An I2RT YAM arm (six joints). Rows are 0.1 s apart.
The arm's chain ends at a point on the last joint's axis. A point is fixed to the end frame.
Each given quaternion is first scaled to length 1.
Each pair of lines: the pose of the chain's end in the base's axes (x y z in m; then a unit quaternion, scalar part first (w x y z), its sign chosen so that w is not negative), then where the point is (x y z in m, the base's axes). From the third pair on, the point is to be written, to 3 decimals.
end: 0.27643 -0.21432 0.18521 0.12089 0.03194 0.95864 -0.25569
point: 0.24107 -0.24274 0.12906
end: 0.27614 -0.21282 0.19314 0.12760 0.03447 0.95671 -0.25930
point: 0.24152 -0.24159 0.13671
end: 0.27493 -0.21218 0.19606 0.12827 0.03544 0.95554 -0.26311
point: 0.240 -0.241 0.140
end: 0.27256 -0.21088 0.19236 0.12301 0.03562 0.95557 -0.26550
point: 0.237 -0.240 0.137
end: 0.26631 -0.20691 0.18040 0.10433 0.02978 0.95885 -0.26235
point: 0.229 -0.236 0.126
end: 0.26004 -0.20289 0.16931 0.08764 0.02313 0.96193 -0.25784
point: 0.221 -0.231 0.116
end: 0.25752 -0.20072 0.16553 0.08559 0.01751 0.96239 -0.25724
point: 0.218 -0.230 0.112
